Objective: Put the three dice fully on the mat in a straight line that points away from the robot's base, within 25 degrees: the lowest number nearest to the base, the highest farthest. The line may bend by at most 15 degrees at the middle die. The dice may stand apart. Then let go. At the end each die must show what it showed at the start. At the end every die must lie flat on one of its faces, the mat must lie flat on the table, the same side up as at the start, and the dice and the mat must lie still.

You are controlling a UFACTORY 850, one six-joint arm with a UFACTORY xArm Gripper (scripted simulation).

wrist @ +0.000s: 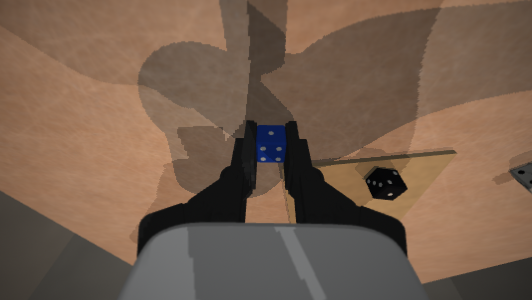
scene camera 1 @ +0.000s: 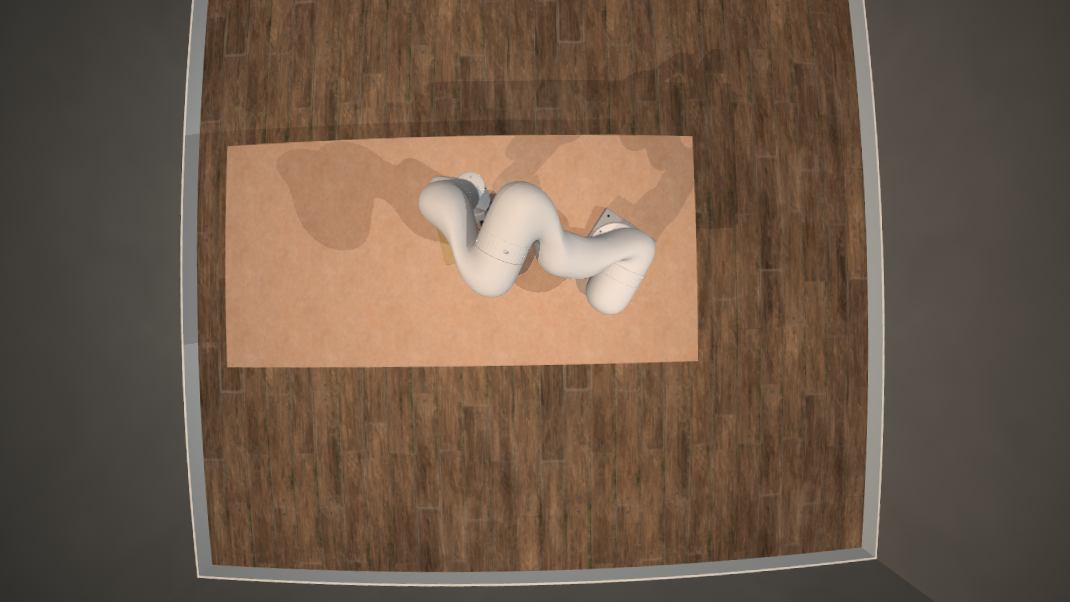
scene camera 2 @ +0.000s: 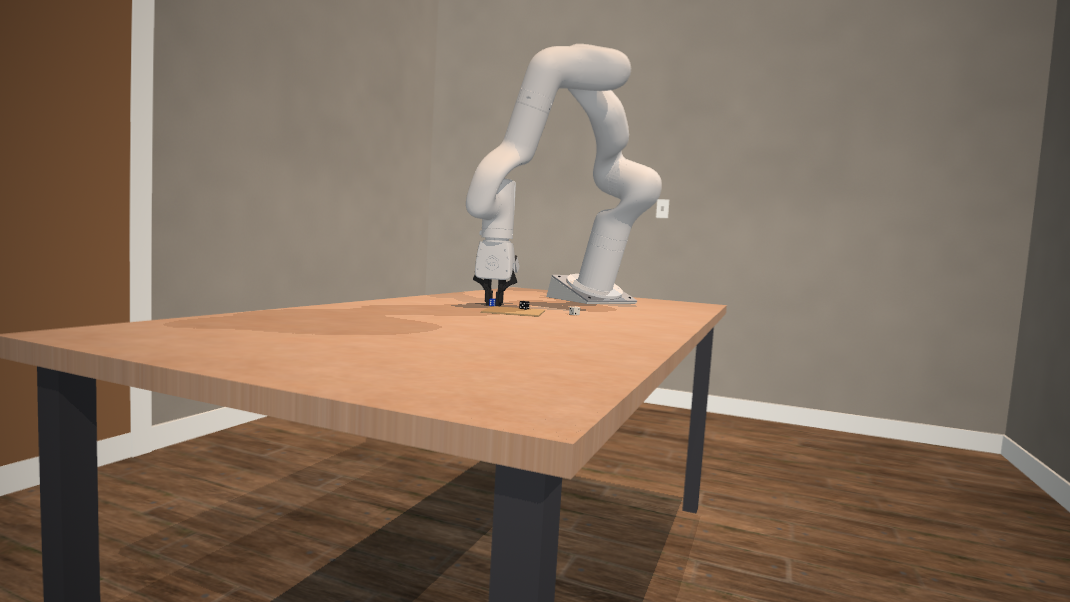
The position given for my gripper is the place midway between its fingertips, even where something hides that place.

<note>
I see my gripper (scene camera 2: 493, 305), a blue die (wrist: 271, 139), a black die (wrist: 386, 184) and a mat (wrist: 418, 171).
My gripper shows as well in the wrist view (wrist: 270, 135).
</note>
